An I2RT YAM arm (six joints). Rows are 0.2 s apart.
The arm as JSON. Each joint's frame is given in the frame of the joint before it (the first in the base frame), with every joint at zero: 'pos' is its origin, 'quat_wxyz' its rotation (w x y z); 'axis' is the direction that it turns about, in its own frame. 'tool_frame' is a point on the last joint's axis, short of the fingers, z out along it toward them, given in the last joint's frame.
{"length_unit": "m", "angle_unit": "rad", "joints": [
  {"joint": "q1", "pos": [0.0, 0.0, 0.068], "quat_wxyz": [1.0, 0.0, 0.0, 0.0], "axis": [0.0, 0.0, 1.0]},
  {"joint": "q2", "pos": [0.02, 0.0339, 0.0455], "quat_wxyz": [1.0, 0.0, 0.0, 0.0], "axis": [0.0, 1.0, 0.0]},
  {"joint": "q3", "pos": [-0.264, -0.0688, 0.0], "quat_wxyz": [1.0, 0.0, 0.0, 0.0], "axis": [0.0, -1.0, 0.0]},
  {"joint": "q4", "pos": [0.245, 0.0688, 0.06], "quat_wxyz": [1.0, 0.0, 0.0, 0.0], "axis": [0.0, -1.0, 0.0]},
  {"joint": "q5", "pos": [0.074, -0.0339, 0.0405], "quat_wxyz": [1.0, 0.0, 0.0, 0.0], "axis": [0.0, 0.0, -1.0]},
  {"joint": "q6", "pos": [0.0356, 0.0, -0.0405], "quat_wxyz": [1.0, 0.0, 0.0, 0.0], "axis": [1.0, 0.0, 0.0]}
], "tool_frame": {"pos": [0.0, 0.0, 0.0], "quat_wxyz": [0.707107, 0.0, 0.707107, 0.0]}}
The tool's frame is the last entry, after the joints.
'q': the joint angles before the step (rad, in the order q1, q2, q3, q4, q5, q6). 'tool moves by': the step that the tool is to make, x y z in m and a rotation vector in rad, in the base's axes. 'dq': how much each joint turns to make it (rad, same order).
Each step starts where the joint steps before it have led.
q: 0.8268 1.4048 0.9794 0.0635 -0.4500 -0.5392
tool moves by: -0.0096 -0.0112 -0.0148 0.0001 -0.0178 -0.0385
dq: 0.0029 -0.0498 -0.1041 0.0674 0.0433 0.0024
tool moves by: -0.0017 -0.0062 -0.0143 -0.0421 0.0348 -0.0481
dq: -0.0052 -0.0081 -0.0438 -0.0135 0.0410 0.0140
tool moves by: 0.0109 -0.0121 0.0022 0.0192 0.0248 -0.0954
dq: -0.0505 -0.0119 -0.0047 0.0062 0.0296 0.0489
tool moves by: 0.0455 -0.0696 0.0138 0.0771 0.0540 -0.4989
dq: -0.2574 -0.0563 -0.0007 -0.0100 0.1936 0.1776
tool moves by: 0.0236 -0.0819 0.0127 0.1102 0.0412 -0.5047
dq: -0.2720 -0.0507 0.0127 -0.0511 0.1826 0.1863
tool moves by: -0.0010 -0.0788 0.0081 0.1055 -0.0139 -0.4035
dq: -0.2680 -0.0424 0.0002 -0.0297 0.0967 0.1407
